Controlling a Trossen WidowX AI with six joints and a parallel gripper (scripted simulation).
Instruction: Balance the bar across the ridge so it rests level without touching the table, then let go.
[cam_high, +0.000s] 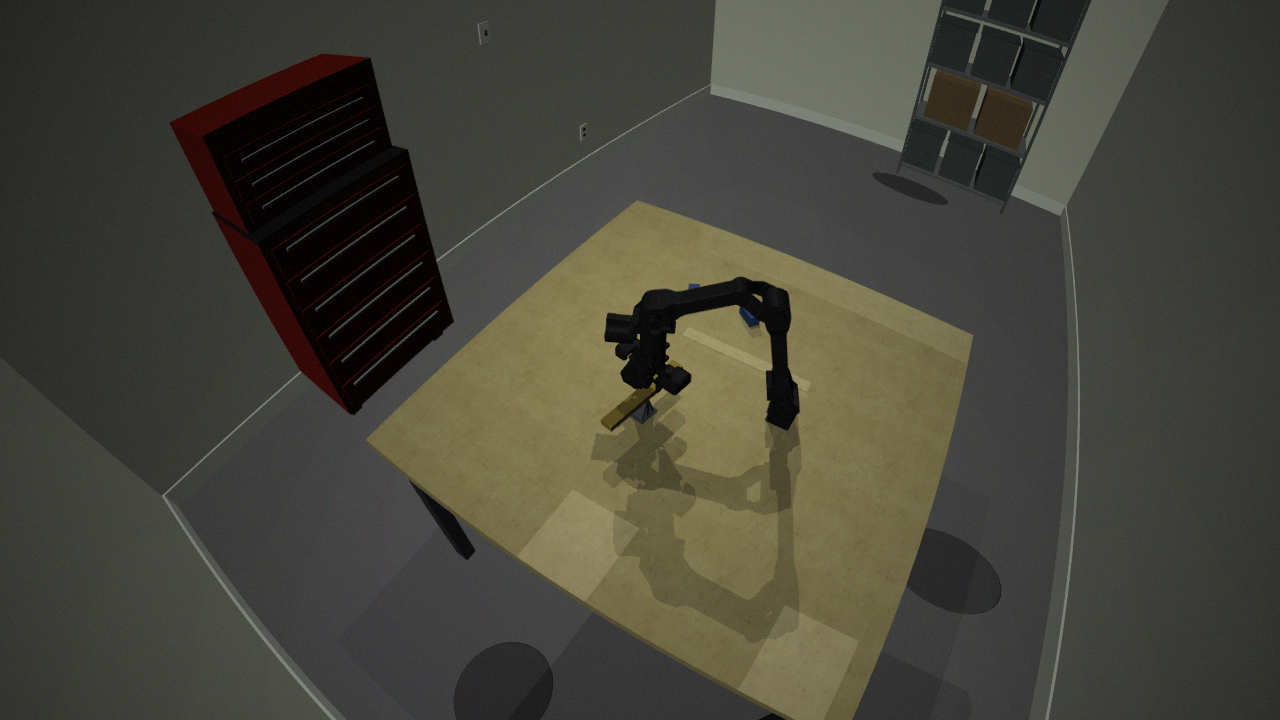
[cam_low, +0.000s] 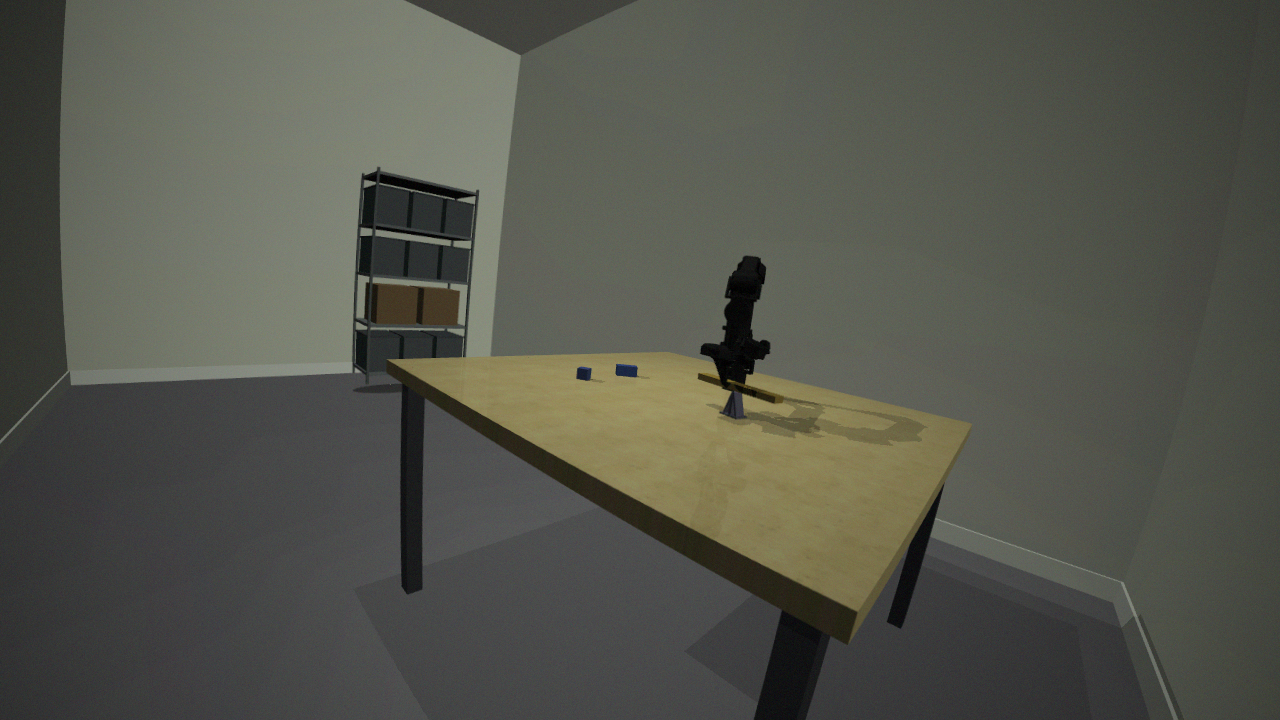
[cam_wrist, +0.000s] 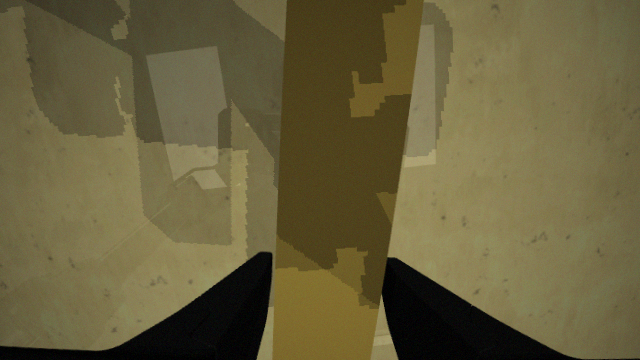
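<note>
Right now the long wooden bar is 1 cm ahead of my gripper tip and 3 cm to the left of it.
</note>
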